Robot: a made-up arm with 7 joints.
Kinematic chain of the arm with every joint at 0, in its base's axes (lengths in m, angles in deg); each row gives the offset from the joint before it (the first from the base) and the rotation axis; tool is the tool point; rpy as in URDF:
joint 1: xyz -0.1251 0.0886 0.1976 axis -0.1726 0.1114 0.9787
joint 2: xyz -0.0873 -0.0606 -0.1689 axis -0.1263 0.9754 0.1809
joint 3: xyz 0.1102 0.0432 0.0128 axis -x
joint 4: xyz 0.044 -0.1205 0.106 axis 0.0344 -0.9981 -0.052
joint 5: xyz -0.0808 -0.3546 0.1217 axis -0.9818 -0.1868 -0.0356
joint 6: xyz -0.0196 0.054 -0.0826 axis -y
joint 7: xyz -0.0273 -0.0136 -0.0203 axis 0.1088 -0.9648 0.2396
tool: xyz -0.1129 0.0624 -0.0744 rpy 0 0 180
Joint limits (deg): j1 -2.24..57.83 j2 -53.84..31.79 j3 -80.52..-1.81 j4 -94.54..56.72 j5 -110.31..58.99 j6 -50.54..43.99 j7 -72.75..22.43
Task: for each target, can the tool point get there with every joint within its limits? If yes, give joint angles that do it. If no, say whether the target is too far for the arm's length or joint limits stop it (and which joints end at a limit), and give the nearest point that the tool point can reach.
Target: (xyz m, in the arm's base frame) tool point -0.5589 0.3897 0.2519
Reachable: no: joint limits stop it (at a limit: joint 1, joint 2, joint 3, joint 4) | nearest point -0.4474 0.0338 -0.1242 | short by 0.530 m
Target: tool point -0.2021 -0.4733 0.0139
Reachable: yes | joints 5.10 -40.79 -36.58 -59.55 20.89 -39.86 12.78
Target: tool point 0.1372 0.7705 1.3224
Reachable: no: too far | nearest point 0.2889 0.1047 0.5039 | short by 1.066 m
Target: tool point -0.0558 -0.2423 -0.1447
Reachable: yes | joints 51.82 18.55 -37.78 44.14 -12.94 23.93 -29.40
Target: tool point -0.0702 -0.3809 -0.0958
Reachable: yes | joints 24.13 -12.73 -19.28 0.91 24.00 22.78 -22.53
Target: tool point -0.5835 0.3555 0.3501
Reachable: no: joint limits stop it (at a limit: joint 1, joint 2, joint 3, joint 6) | nearest point -0.4742 -0.1597 0.2227 | short by 0.542 m
